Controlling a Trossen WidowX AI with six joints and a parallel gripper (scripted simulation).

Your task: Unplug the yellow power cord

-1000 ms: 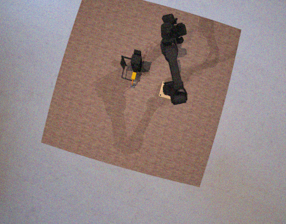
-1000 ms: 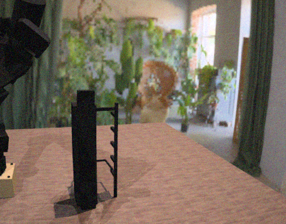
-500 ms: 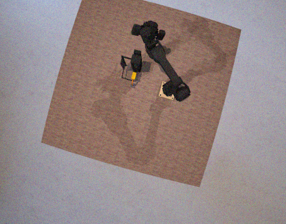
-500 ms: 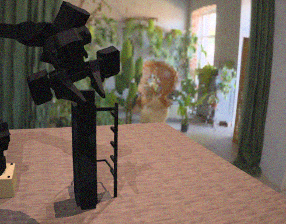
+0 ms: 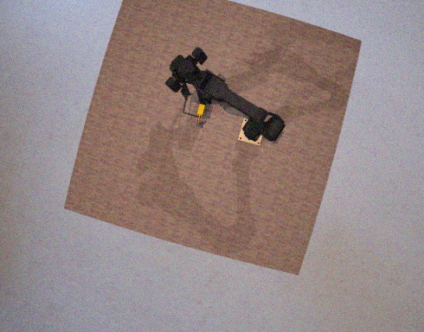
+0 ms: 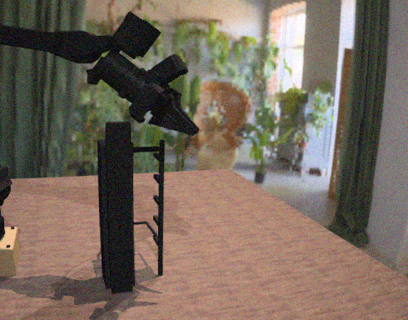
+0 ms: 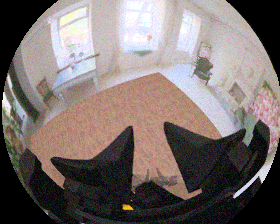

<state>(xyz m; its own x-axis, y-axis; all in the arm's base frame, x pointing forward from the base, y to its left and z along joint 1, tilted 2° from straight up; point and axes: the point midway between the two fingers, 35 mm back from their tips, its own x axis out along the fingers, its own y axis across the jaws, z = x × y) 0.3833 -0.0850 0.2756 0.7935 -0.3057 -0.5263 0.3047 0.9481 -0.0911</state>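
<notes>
Right now the yellow plug is 180 mm below my gripper tip, 150 mm behind it and 100 mm to the left of it.
</notes>
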